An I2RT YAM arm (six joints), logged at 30 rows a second.
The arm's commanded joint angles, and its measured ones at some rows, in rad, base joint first. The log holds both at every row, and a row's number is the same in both.
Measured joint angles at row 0:
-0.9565, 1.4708, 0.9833, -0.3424, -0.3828, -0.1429
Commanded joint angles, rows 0 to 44:
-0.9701, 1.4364, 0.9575, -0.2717, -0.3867, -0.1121
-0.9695, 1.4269, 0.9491, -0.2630, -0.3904, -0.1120
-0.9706, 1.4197, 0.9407, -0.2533, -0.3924, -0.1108
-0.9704, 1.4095, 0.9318, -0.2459, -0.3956, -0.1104
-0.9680, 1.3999, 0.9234, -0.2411, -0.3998, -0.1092
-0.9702, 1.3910, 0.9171, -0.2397, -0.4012, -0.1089
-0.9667, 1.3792, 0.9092, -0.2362, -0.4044, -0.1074
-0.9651, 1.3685, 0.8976, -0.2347, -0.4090, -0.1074
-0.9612, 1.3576, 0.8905, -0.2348, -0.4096, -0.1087
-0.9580, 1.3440, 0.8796, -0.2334, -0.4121, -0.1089
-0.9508, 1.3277, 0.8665, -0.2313, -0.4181, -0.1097
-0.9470, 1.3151, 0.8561, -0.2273, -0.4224, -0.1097
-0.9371, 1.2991, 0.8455, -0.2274, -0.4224, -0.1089
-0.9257, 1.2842, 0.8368, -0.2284, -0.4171, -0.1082
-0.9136, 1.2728, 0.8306, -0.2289, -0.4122, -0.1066
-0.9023, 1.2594, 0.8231, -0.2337, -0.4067, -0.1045
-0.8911, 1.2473, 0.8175, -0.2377, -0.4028, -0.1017
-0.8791, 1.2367, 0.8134, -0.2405, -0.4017, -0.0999
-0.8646, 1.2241, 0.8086, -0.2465, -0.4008, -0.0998
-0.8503, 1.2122, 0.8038, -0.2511, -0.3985, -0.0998
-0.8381, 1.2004, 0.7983, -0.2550, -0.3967, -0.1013
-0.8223, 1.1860, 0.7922, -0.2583, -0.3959, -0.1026
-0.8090, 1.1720, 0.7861, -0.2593, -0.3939, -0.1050
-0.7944, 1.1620, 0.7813, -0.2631, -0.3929, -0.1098
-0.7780, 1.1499, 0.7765, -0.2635, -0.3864, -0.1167
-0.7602, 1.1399, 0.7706, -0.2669, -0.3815, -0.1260
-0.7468, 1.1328, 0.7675, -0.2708, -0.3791, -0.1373
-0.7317, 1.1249, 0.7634, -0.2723, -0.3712, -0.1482
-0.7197, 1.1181, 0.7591, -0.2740, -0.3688, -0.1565
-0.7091, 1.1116, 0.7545, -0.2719, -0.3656, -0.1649
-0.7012, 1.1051, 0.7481, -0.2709, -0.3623, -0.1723
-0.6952, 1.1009, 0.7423, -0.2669, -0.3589, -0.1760
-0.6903, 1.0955, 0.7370, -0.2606, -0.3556, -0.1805
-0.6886, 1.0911, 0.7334, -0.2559, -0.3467, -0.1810
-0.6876, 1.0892, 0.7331, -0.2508, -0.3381, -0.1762
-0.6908, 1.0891, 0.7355, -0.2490, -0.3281, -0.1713
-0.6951, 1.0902, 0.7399, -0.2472, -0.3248, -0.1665
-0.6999, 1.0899, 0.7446, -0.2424, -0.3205, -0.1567
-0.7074, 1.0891, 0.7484, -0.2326, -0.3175, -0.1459
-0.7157, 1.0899, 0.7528, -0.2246, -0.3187, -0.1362
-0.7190, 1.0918, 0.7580, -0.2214, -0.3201, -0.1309
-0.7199, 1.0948, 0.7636, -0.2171, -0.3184, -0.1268
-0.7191, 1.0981, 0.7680, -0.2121, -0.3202, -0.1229
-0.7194, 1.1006, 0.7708, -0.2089, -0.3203, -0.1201
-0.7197, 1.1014, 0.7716, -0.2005, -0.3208, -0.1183
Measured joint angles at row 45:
-0.7147, 1.1069, 0.7490, -0.2291, -0.3363, -0.1413
